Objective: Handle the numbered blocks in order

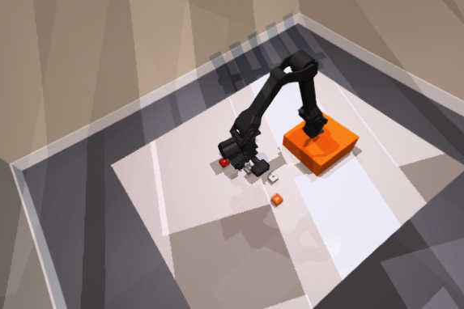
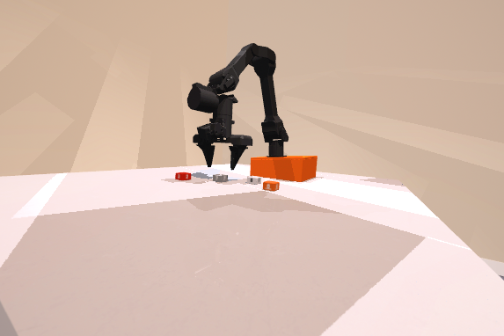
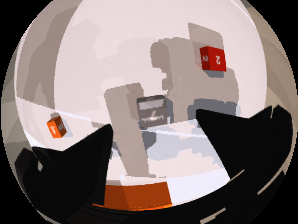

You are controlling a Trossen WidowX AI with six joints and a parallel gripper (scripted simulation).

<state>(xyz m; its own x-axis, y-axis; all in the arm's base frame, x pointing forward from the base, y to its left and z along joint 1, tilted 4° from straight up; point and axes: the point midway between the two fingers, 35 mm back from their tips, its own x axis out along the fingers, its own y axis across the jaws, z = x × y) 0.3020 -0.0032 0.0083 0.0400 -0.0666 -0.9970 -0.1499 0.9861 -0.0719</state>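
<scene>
Now: gripper tip 3 cm above the grey block. From my gripper tip the other things lie so: red block: 8 cm to the right, 7 cm ahead, 3 cm below; orange block: 17 cm to the left, 3 cm below, 3 cm behind; white block: 8 cm to the left, 6 cm behind, 3 cm below.
</scene>
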